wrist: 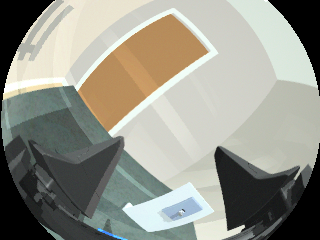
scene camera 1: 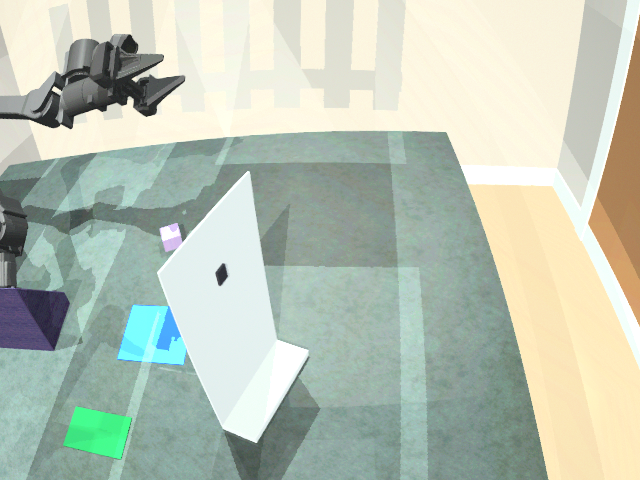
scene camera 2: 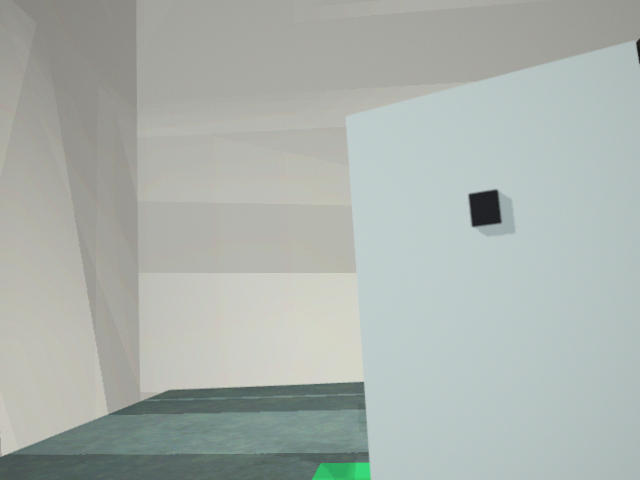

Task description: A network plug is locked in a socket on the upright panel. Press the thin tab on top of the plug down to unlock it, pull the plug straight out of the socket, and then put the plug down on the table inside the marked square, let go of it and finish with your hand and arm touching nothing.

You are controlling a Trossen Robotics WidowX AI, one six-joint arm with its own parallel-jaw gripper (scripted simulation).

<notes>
The gripper [scene camera 1: 174, 68] is open, holding nothing. Further things: a green square [scene camera 1: 96, 432], a white upright panel [scene camera 1: 215, 284] and a cyan square [scene camera 1: 151, 335].
The gripper shows as well in the wrist view [wrist: 170, 147]. The white upright panel shows as well in the wrist view [wrist: 164, 210]. The wrist view misses the green square: it is out of frame.
</notes>
